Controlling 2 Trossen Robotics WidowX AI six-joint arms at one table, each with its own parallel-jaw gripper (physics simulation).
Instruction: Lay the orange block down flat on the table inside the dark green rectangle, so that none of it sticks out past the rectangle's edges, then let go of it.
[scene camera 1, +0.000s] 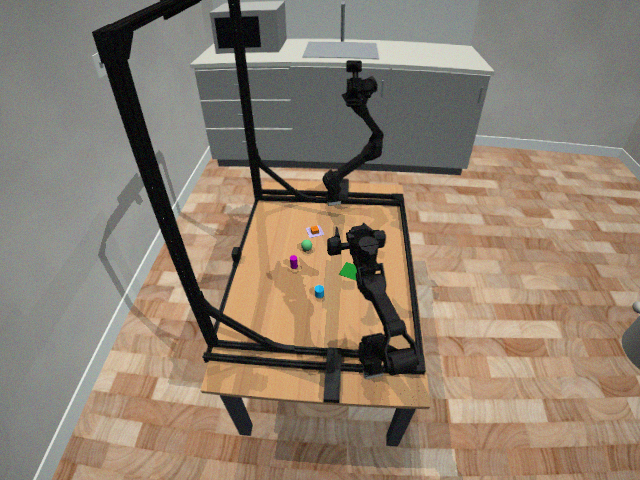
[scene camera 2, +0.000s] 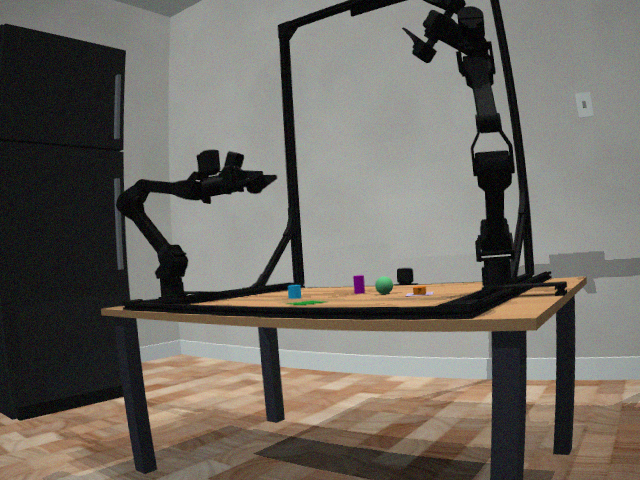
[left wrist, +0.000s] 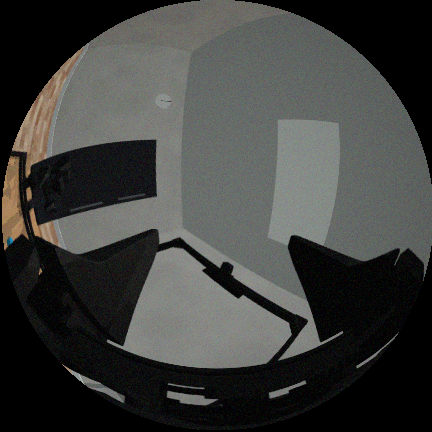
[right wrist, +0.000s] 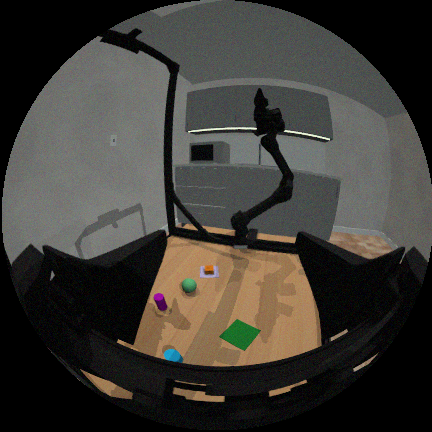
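Pixels of known places: left gripper, fingertip midpoint: (scene camera 1: 354, 75) (scene camera 2: 412, 13) (left wrist: 226, 239) (right wrist: 259, 91); right gripper, fingertip midpoint: (scene camera 1: 349, 225) (scene camera 2: 270, 175) (left wrist: 41, 200) (right wrist: 233, 237); left arm's base, origin of the base link: (scene camera 1: 333, 198) (scene camera 2: 498, 286) (right wrist: 239, 241); right arm's base, origin of the base link: (scene camera 1: 372, 366) (scene camera 2: 172, 297) (left wrist: 24, 183).
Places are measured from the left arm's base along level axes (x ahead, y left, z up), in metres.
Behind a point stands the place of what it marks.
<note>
The orange block (scene camera 1: 314, 229) {z 0.000, x 0.212, y -0.143 m} (scene camera 2: 419, 290) {z -0.008, x 0.204, y -0.124 m} (right wrist: 208, 269) {z 0.000, x 0.218, y -0.140 m} is small and rests on a lavender square (right wrist: 209, 275) {z -0.018, x 0.231, y -0.136 m} on the table. The dark green rectangle (scene camera 1: 348, 270) {z -0.018, x 0.477, y -0.057 m} (scene camera 2: 307, 303) {z -0.018, x 0.473, y -0.028 m} (right wrist: 240, 334) {z -0.018, x 0.485, y -0.046 m} lies flat on the table with nothing on it; in scene camera 1 the right arm covers part of it. My left gripper (left wrist: 226, 239) {z 0.668, x 0.132, y 0.041 m} is open and empty, raised high above the table and far from the block, its fingers facing walls and ceiling. My right gripper (scene camera 2: 271, 178) {z 0.325, x 0.581, y -0.098 m} is open and empty, well above the table, facing across it toward the left arm's base.
A green ball (scene camera 1: 306, 244) {z 0.024, x 0.326, y -0.203 m} (scene camera 2: 384, 285) {z 0.007, x 0.305, y -0.176 m} (right wrist: 189, 285) {z 0.021, x 0.328, y -0.192 m} is close to the lavender square. A purple cylinder (scene camera 1: 293, 261) {z 0.025, x 0.413, y -0.275 m} (scene camera 2: 358, 284) {z 0.008, x 0.397, y -0.257 m} (right wrist: 160, 302) {z 0.020, x 0.412, y -0.264 m} and a blue block (scene camera 1: 319, 291) {z 0.017, x 0.587, y -0.206 m} (scene camera 2: 294, 291) {z 0.002, x 0.566, y -0.186 m} (right wrist: 172, 355) {z 0.017, x 0.574, y -0.201 m} stand farther off. A black frame (scene camera 1: 249, 129) {z 0.382, x -0.098, y -0.367 m} (scene camera 2: 289, 129) {z 0.573, x 0.709, y -0.615 m} rises along one table side.
</note>
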